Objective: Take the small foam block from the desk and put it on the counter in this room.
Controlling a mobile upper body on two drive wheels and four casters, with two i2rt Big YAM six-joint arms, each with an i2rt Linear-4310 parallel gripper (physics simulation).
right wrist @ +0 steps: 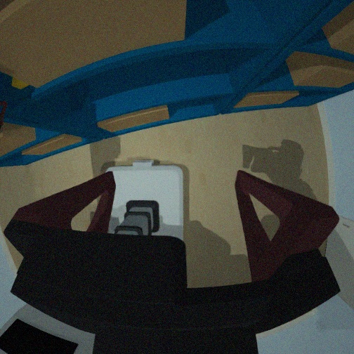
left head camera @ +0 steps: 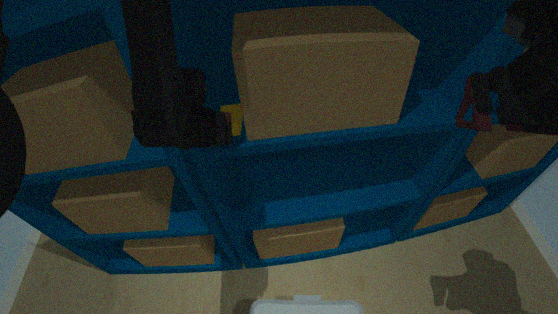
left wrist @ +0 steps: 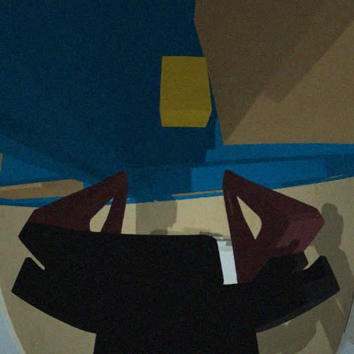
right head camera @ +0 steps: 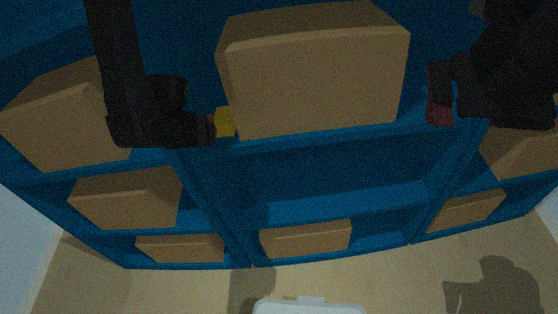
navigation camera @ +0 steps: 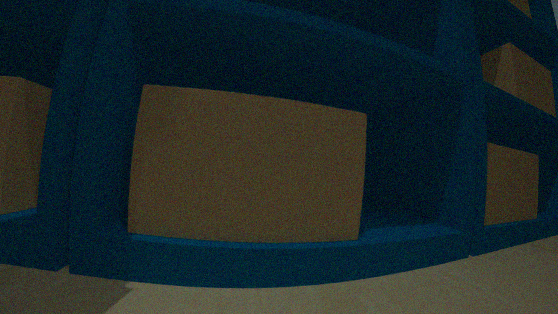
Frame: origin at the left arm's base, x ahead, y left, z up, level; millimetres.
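Seen in the pictures: left gripper, fingertip midpoint: (left head camera: 213, 131) (right head camera: 202, 132); right gripper, fingertip midpoint: (left head camera: 482, 124) (right head camera: 459, 119).
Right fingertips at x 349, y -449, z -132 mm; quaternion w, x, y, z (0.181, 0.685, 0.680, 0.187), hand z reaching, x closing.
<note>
Offsets run from my right fingertips to a thing's top centre. "spot": to the spot under its first point.
A small yellow block @(dx +309, dy +471, dz -242 mm) (left head camera: 236, 117) (right head camera: 225, 121) (left wrist: 185, 87) (right wrist: 20, 82) stands on a blue shelf, close by the left side of a large brown box @(dx +427, dy +221, dz -17 mm) (left head camera: 325, 85) (right head camera: 317, 85) (left wrist: 280, 75). My left gripper (left head camera: 227, 126) (right head camera: 210, 129) (left wrist: 174, 177) is open and empty. In the left wrist view the block shows beyond its fingertips, slightly right of their middle, apart from both fingers. My right gripper (left head camera: 474, 121) (right wrist: 174, 177) is open and empty, well to the right of the large box. No desk or counter can be made out for certain.
The blue shelf unit @(spot: dx +186, dy +601, dz -545 mm) (left head camera: 204, 205) (right head camera: 212, 210) (navigation camera: 270, 265) fills the front, with several more brown boxes, such as one at the left (left head camera: 75, 125) and a low one @(dx +413, dy +295, dz -932 mm) (left head camera: 300, 240) (navigation camera: 250, 165). The robot's white base (left head camera: 305, 306) (right wrist: 167, 190) is below.
</note>
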